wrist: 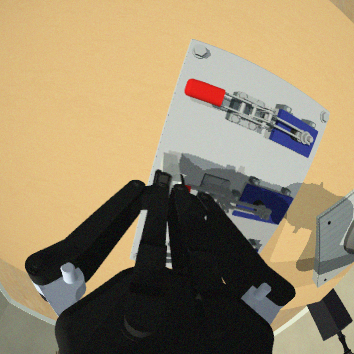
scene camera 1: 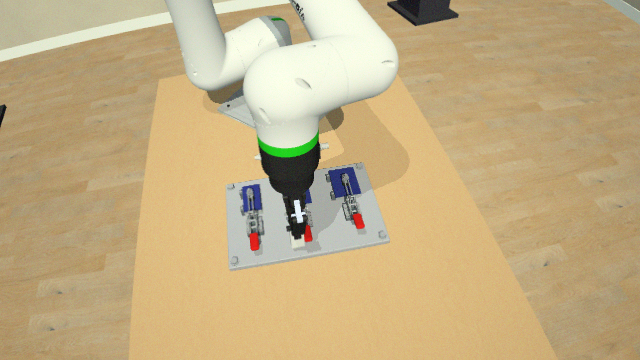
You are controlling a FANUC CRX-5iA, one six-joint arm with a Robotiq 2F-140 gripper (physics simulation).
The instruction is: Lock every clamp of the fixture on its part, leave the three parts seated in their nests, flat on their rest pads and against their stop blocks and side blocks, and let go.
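Frame: origin at the arm's base, x back, y right, z up, level; millimetres.
Seen in the pictures: gripper, between the fingertips: [wrist: 167, 164] [scene camera 1: 297, 244].
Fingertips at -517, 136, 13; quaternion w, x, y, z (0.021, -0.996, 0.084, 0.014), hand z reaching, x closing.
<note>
Offsets run from my fingertips to a thing's top centre, as dx, dy, dz. "*": to the spot under its first point. Level surfaces: height alone.
My gripper [scene camera 1: 298, 236] [wrist: 167, 164] is shut and empty, its fingertips low over the front of the plate, beside the middle clamp's red handle {* +2, -26, +17} [scene camera 1: 308, 234] [wrist: 188, 188]. The left clamp's red handle {+33, +82, +23} [scene camera 1: 254, 242] [wrist: 205, 92] and the right clamp's red handle {-13, -133, +28} [scene camera 1: 358, 221] point toward the front edge. The left blue part {+159, +53, +2} [scene camera 1: 258, 201] [wrist: 285, 138] and the right blue part {+115, -163, -3} [scene camera 1: 337, 188] have clamp arms over them. The middle blue part {+144, -56, -8} [scene camera 1: 308, 196] [wrist: 254, 193] is partly hidden by the gripper in scene camera 1; its clamp arm shows over it in the wrist view. Exact pad contact cannot be told.
The grey fixture plate {* +5, +51, -24} [scene camera 1: 275, 256] [wrist: 175, 117] lies on the tan table {dz -39} [scene camera 1: 190, 310] [wrist: 75, 100], with bolts at its corners. A pale block [scene camera 1: 298, 243] is just under the fingertips. The robot's base plate [scene camera 1: 239, 111] [wrist: 327, 250] is behind the fixture.
</note>
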